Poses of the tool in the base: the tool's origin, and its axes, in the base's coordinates. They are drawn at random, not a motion.
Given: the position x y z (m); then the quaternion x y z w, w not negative.
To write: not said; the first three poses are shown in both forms.
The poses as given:
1: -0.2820 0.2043 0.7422 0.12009 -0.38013 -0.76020 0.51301
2: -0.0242 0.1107 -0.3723 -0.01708 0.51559 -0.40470 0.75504
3: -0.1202 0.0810 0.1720 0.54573 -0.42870 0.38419 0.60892
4: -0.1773 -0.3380 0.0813 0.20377 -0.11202 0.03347 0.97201
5: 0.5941 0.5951 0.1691 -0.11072 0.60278 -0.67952 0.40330
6: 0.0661 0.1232 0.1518 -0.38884 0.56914 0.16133 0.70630
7: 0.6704 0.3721 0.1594 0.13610 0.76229 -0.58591 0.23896
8: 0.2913 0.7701 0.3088 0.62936 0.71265 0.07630 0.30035
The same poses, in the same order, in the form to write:
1: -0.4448 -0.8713 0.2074 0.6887 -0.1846 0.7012 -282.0 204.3 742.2
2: 0.1408 -0.6287 -0.7648 0.5935 0.6718 -0.4431 -24.2 110.7 -372.3
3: 0.3372 0.0000 0.9414 -0.9358 0.1091 0.3352 -120.2 81.0 172.0
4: 0.9727 0.0194 0.2314 -0.1107 0.9147 0.3886 -177.3 -338.0 81.3
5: -0.6502 -0.6816 -0.3357 0.4146 0.0520 -0.9085 594.1 595.1 169.1
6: 0.3001 -0.2147 -0.9294 -0.6705 0.6456 -0.3656 66.1 123.2 151.8
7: -0.8488 -0.0725 -0.5238 0.4875 0.2764 -0.8282 670.4 372.1 159.4
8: -0.0274 0.9429 -0.3320 0.8512 0.1962 0.4868 291.3 770.1 308.8
